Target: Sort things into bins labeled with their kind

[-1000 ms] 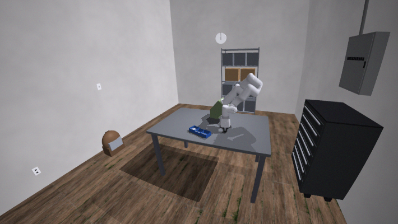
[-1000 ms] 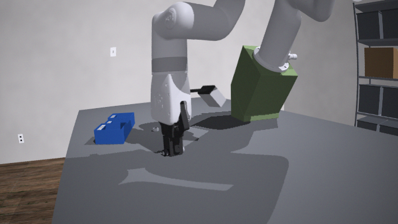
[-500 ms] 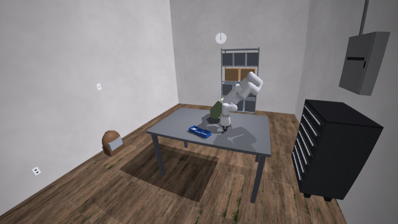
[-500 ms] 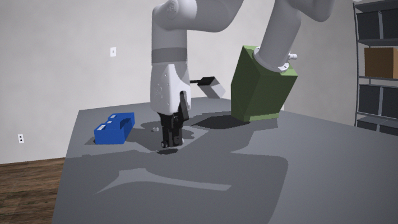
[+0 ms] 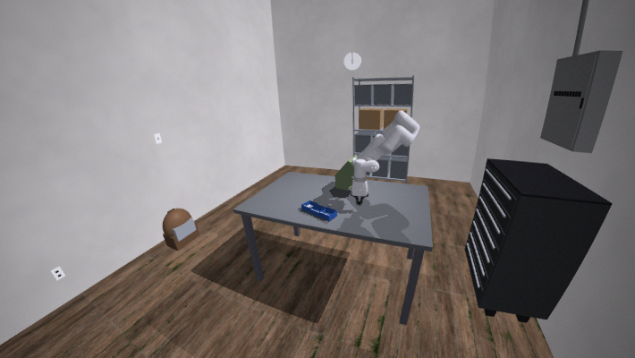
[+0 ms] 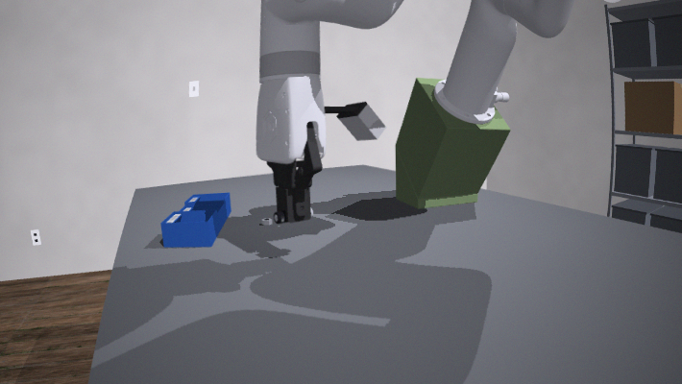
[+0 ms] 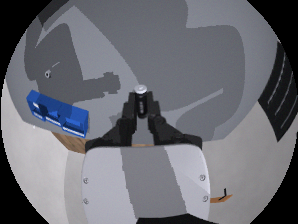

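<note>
My gripper is now 16 cm to the left of the blue battery, 14 cm short of it and 7 cm above it. The rest, counted from my hand: blue bin: 24 cm to the right, 13 cm ahead, 6 cm below; then small nut: 22 cm to the right, 8 cm below, 1 cm ahead; then black battery: 2 cm below.
</note>
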